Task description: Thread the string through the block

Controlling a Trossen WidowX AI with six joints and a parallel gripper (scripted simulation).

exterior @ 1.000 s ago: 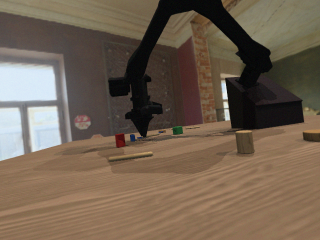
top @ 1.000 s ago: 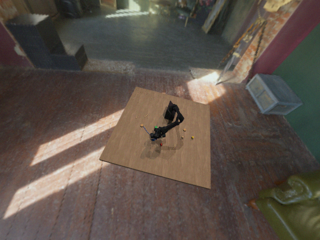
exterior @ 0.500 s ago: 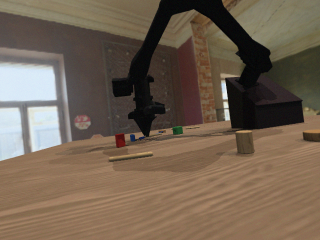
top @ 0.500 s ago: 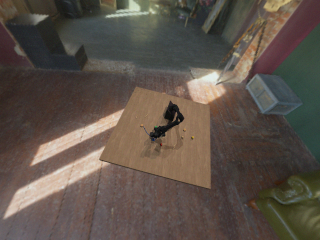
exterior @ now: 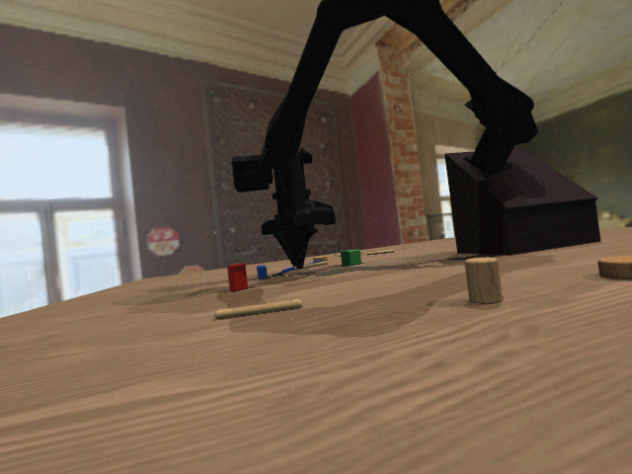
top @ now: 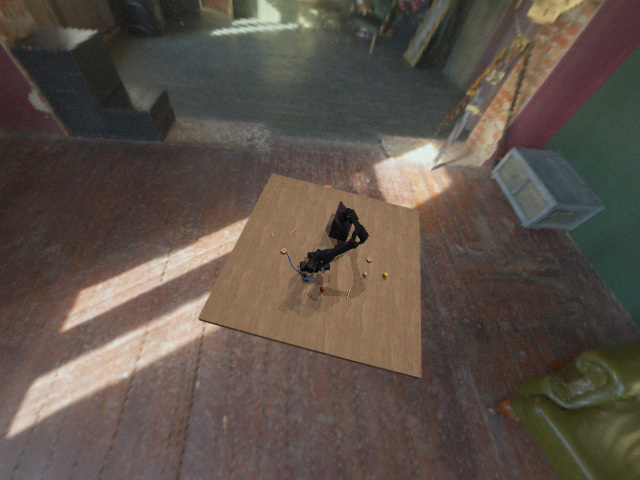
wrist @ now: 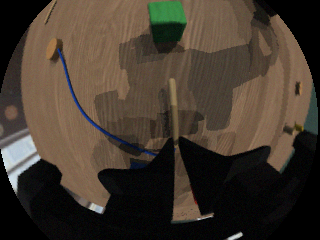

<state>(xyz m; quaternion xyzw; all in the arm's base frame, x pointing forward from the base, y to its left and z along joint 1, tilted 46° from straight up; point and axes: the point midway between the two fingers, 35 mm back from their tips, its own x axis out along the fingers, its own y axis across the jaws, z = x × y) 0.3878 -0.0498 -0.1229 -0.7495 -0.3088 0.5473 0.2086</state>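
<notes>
Right now my gripper tip is 130 mm past the green block and 30 mm to the left of it. From my gripper tip the other things lie so: blue block (60 mm ahead, 40 mm to the right); round wooden button (220 mm to the right, 130 mm behind); red block (110 mm ahead, 70 mm to the left, 10 mm above).
</notes>
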